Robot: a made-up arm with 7 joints. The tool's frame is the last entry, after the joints. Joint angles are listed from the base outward. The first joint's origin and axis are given. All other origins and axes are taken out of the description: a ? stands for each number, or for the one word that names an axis. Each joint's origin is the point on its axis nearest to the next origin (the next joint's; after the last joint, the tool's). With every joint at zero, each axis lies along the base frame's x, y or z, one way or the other. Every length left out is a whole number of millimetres.
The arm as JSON. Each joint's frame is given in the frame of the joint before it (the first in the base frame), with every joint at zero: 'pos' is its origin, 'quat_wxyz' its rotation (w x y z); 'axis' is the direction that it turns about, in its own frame. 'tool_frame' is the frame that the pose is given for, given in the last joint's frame.
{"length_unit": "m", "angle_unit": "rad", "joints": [
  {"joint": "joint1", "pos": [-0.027, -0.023, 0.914], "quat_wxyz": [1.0, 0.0, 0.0, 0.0], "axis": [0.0, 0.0, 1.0]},
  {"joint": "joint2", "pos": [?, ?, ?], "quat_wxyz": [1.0, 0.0, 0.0, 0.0], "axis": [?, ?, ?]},
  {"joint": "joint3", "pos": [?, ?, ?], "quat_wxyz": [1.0, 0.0, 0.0, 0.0], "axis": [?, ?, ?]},
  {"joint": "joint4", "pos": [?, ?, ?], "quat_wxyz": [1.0, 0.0, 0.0, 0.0], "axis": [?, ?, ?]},
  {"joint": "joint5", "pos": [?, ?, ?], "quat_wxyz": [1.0, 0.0, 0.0, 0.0], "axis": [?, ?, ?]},
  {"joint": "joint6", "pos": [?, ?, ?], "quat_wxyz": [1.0, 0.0, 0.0, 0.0], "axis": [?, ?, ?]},
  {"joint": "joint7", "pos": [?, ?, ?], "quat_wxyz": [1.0, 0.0, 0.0, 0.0], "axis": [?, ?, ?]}
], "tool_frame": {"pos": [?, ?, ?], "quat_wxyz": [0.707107, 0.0, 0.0, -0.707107]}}
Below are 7 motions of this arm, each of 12 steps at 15 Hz.
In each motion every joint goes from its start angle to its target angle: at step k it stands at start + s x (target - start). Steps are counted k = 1, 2, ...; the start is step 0. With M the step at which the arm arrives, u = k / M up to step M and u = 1 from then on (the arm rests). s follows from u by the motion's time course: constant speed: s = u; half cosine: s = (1 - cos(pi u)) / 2; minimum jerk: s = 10 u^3 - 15 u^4 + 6 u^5.
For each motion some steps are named. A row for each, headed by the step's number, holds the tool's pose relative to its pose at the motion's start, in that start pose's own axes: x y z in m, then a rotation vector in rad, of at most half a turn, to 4 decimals.
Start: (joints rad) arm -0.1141 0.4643 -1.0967 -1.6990 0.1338 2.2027 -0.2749
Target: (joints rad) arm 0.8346 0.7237 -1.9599 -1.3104 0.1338 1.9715 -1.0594
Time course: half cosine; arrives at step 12
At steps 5, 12:
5: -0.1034 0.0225 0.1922 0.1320 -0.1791 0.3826
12: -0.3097 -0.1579 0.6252 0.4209 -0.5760 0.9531

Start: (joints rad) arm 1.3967 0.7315 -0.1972 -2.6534 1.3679 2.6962 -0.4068
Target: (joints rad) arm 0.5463 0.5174 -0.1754 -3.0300 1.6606 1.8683 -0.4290
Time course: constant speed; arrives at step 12
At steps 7, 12:
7: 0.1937 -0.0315 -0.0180 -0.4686 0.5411 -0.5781
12: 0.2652 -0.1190 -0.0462 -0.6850 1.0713 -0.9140

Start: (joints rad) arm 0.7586 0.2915 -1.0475 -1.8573 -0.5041 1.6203 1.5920
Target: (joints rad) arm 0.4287 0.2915 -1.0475 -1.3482 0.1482 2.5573 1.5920
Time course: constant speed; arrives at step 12
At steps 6, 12:
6: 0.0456 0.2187 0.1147 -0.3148 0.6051 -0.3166
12: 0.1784 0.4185 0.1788 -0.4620 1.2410 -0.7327

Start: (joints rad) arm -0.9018 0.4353 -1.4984 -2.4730 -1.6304 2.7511 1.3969
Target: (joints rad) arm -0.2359 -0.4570 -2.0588 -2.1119 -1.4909 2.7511 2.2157
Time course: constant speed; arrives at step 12
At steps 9, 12:
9: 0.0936 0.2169 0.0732 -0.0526 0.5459 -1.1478
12: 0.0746 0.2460 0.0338 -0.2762 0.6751 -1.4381

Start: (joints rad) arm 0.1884 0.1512 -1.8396 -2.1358 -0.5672 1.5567 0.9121
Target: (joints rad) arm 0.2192 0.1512 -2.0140 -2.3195 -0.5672 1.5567 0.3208
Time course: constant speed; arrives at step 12
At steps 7, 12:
7: 0.0006 0.0061 -0.0945 -0.1260 -0.0478 0.3440
12: 0.0052 0.0033 -0.1600 -0.2277 -0.0503 0.5907

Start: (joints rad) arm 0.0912 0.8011 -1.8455 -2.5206 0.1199 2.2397 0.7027
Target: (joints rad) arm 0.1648 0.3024 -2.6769 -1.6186 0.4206 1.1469 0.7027
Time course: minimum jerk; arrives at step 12
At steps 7, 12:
7: 0.2573 0.3647 0.2422 -0.5877 0.3646 -0.3382
12: 0.4987 0.4967 0.2559 -0.8654 0.5258 -0.4214

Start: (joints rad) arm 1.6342 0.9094 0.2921 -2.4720 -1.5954 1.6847 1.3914
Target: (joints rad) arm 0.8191 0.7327 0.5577 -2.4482 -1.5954 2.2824 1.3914
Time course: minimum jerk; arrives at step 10
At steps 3, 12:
3: 0.0346 0.0250 -0.0026 -0.0491 0.1525 -0.0776
12: 0.2561 0.0920 -0.1125 -0.1855 0.7871 -0.6126

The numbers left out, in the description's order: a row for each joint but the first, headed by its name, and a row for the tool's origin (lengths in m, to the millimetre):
joint2: xyz -0.007 -0.018 0.0, axis 0.0 1.0 0.0
joint3: xyz -0.009 0.0 0.436, axis 0.0 0.0 1.0
joint4: xyz 0.058 0.033 0.0, axis 0.0 -1.0 0.0
joint5: xyz -0.11 0.0 0.652, axis 0.0 0.0 1.0
joint6: xyz 0.002 0.025 0.0, axis 0.0 -1.0 0.0
joint7: xyz 0.076 0.0 0.016, axis 0.0 0.0 -1.0
tool: xyz -0.006 0.021 0.0

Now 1 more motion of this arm.
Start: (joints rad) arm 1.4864 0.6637 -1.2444 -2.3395 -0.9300 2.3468 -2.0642
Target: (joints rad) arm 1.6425 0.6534 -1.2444 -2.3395 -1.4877 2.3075 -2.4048
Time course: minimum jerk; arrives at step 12
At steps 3, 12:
3: 0.0045 0.0029 0.0094 -0.0485 0.0183 0.0803
12: 0.0381 0.0348 0.0843 -0.4591 0.2731 0.7385

